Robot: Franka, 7 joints.
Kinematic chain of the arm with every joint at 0, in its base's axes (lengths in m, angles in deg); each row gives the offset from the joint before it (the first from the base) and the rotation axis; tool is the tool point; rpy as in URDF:
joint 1: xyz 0 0 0.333 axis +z
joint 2: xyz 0 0 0 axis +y
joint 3: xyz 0 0 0.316 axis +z
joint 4: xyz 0.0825 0 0 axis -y
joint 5: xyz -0.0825 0 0.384 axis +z
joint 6: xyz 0 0 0 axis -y
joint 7: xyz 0.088 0 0 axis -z
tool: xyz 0 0 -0.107 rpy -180 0 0
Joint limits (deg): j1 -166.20..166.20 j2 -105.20..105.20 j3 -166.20..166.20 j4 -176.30..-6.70 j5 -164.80..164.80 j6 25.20..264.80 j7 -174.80..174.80
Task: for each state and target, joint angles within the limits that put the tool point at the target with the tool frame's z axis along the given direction. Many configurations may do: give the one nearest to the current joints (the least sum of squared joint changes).
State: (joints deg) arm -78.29 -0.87 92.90 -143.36 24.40 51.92 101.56
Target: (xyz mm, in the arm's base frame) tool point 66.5 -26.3 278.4 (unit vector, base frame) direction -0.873 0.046 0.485
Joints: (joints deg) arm -70.17 -25.22 79.31 -175.59 -3.82 49.90 101.56
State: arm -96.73 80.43 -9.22 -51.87 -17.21 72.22 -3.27
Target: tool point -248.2 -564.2 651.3 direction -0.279 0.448 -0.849
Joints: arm -98.33 29.90 -17.27 -43.54 -21.52 55.88 -3.27
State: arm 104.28 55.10 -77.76 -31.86 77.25 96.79 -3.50
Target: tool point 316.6 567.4 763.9 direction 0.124 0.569 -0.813
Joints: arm 101.26 40.86 -91.16 -50.85 70.06 89.89 -3.50
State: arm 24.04 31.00 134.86 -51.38 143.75 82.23 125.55
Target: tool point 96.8 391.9 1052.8 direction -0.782 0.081 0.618
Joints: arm -4.32 12.72 93.57 -50.32 107.35 109.54 125.55
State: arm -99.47 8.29 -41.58 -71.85 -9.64 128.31 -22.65
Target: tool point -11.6 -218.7 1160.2 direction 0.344 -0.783 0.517
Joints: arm -69.09 -3.40 -18.49 -29.90 33.52 144.58 -22.65
